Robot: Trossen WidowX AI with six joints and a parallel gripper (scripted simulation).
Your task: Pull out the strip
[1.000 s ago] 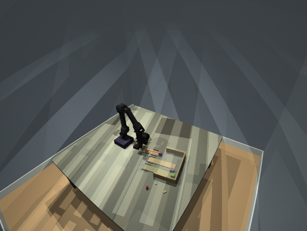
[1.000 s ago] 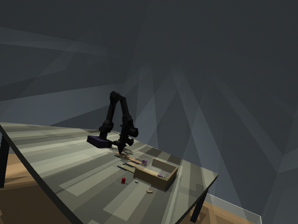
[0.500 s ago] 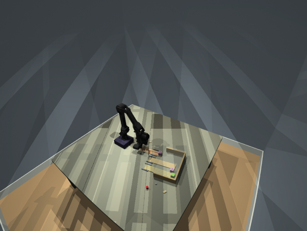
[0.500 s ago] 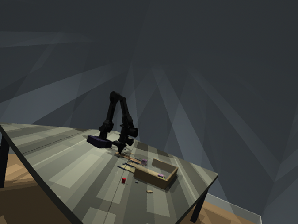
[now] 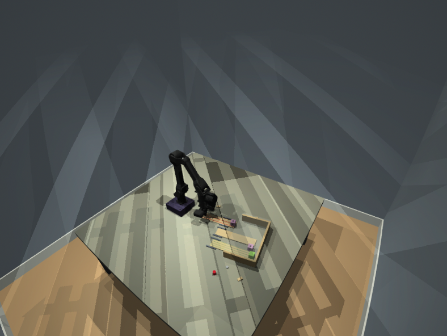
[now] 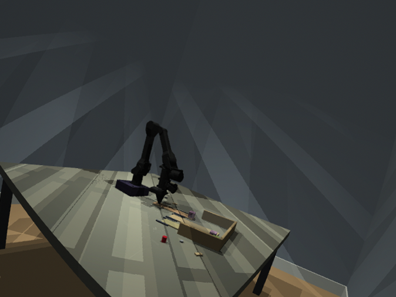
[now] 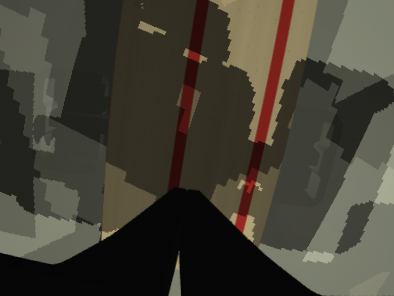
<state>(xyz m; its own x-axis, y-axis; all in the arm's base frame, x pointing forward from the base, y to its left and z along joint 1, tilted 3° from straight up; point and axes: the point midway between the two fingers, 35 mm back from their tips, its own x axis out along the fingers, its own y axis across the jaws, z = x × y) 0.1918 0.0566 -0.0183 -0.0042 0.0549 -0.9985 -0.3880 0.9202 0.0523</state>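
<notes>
Right now the red-lined strip is 9 cm ahead of my gripper tip and 4 cm to the left of it. The rest, counted from my gripper tip: grey piece (39 cm ahead, 17 cm to the right).
</notes>
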